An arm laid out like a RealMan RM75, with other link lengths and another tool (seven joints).
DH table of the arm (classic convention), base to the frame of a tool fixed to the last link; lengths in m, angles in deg. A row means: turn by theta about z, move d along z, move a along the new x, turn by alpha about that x. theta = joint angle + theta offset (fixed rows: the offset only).
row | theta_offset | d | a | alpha
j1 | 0 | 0.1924 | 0 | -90
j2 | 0 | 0 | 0 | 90
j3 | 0 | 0.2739 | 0 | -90
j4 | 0 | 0 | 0 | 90
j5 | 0 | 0.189 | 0 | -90
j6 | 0 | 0 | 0 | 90
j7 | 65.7 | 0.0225 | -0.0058 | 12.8
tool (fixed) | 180 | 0.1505 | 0 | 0
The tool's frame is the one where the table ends.
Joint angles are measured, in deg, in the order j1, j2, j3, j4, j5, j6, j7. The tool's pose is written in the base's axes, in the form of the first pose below.
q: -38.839, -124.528, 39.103, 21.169, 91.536, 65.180, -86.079
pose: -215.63 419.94 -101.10 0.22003 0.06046 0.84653 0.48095
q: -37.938, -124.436, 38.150, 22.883, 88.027, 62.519, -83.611
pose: -226.10 428.37 -81.78 0.20224 0.05756 0.82331 0.52721
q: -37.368, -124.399, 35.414, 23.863, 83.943, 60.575, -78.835
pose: -236.50 435.20 -58.49 0.18544 0.05871 0.78989 0.58158
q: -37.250, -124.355, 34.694, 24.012, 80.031, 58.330, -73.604
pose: -242.66 439.61 -44.93 0.16250 0.06905 0.76637 0.61766
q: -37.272, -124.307, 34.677, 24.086, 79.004, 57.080, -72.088
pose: -245.44 441.47 -41.49 0.15049 0.07157 0.76087 0.62714
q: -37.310, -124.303, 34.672, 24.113, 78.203, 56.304, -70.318
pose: -246.53 442.56 -39.16 0.14051 0.07850 0.75618 0.63426
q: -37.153, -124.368, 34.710, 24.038, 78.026, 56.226, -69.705
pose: -247.51 441.68 -39.63 0.13766 0.08035 0.75563 0.63531
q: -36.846, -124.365, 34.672, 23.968, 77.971, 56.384, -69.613
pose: -249.62 440.14 -39.66 0.13700 0.07873 0.75555 0.63575
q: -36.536, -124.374, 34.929, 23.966, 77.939, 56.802, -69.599
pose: -250.18 438.38 -40.38 0.13865 0.07970 0.75637 0.63429
